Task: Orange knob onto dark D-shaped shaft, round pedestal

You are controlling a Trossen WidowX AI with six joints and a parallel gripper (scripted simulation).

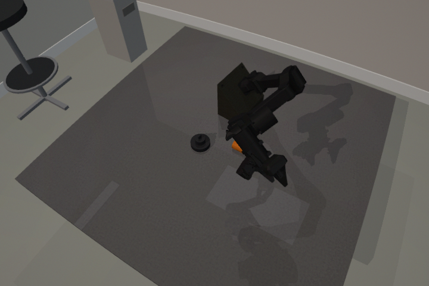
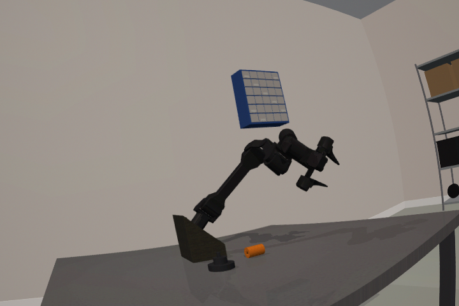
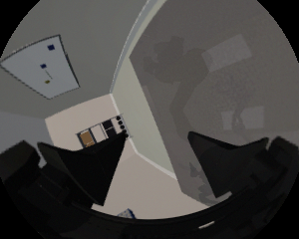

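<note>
Right now the orange knob is 25 cm to the right of my gripper tip, 21 cm below it and 18 cm behind it. Round my gripper tip: pedestal 40 cm to the right, 20 cm below, 10 cm behind.
</note>
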